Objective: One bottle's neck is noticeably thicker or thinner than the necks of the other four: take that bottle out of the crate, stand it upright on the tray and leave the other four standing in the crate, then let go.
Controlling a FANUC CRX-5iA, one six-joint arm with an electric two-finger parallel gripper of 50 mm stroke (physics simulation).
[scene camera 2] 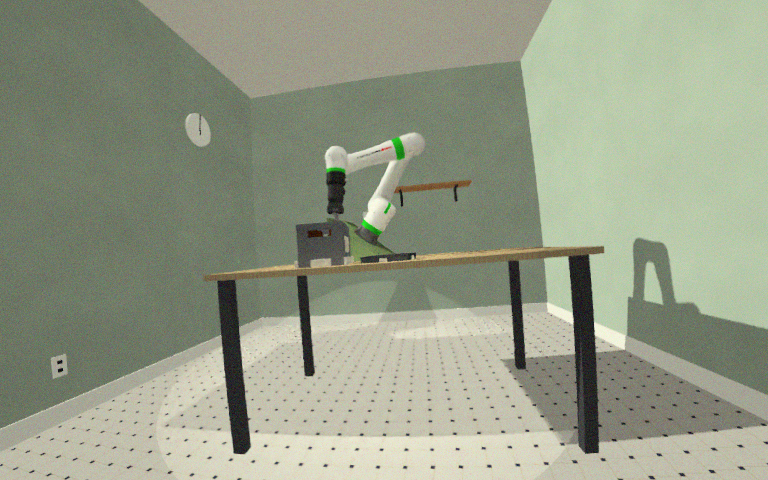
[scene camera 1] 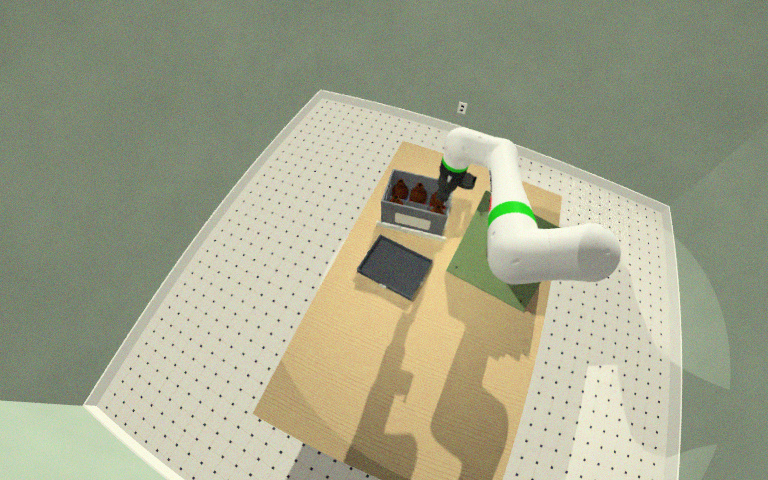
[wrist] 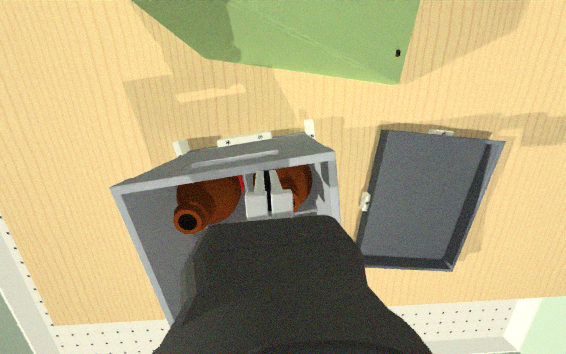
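Where they show: gripper, between the fingertips: point(scene camera 1: 446, 204) point(wrist: 266, 183); arm's base, origin of its link: point(scene camera 2: 364, 238).
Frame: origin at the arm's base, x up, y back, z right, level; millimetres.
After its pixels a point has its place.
Note:
A grey crate point(scene camera 1: 416, 219) @(x -20, y -382, z 20 mm) point(scene camera 2: 317, 249) @(x -57, y -544, z 106 mm) point(wrist: 141, 240) @(x 48, y -334, z 204 mm) holds several brown bottles. In scene camera 1, two bottles point(scene camera 1: 400, 189) @(x 1, y -494, z 127 mm) point(scene camera 1: 418, 193) @(x 0, y -415, z 137 mm) stand along the back. In the wrist view, a left bottle point(wrist: 215, 197) @(x -1, y -316, z 149 mm) has its open mouth in sight, and a right bottle point(wrist: 301, 179) @(x -3, y -301, z 54 mm) is partly hidden behind the fingers. My gripper point(scene camera 1: 440, 199) @(x 49, y -286, z 89 mm) point(wrist: 266, 183) @(x 49, y -286, z 89 mm) reaches into the crate beside that right bottle, its fingers nearly together and shut on it; the contact itself and the bottle's neck are hidden. The dark tray point(scene camera 1: 394, 266) @(x -121, y -403, z -169 mm) point(scene camera 2: 387, 258) @(x -113, y -528, z -170 mm) point(wrist: 420, 200) @(x -121, y -393, z -176 mm) bears no bottle.
The green base plate point(scene camera 1: 481, 266) @(x -61, y -67, z -65 mm) point(wrist: 320, 40) @(x 6, y -172, z 36 mm) of the arm lies on the wooden table point(scene camera 1: 339, 362) @(x -126, y -447, z -613 mm) point(scene camera 2: 481, 257) @(x -132, y -654, z -506 mm) point(wrist: 85, 100) @(x -126, y -200, z 357 mm), beside the crate and tray. A pale strip point(scene camera 1: 410, 231) @(x -104, y -397, z 6 mm) runs along the crate's foot. The crate's raised walls stand around the fingers.

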